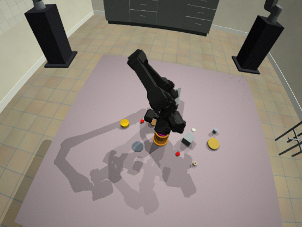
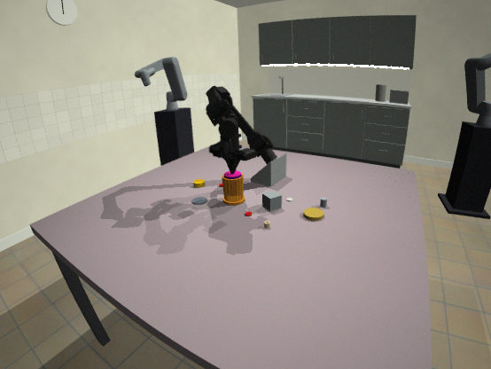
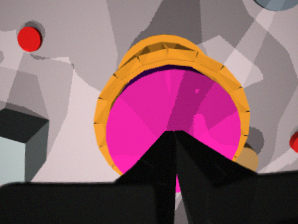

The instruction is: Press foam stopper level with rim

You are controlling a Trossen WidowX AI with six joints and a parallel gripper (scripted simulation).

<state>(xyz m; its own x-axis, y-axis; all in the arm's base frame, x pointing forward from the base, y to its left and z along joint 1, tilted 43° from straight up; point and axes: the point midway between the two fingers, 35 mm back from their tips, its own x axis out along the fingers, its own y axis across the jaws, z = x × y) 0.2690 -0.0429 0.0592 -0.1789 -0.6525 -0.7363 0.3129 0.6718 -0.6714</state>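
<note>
My gripper is now 5 cm above the magenta foam stopper. The rest, counted from my hand: grey cube 15 cm to the left, 12 cm below; red button 8 cm ahead, 10 cm to the left, 14 cm below; brown disc 10 cm behind, 4 cm to the right, 14 cm below.
</note>
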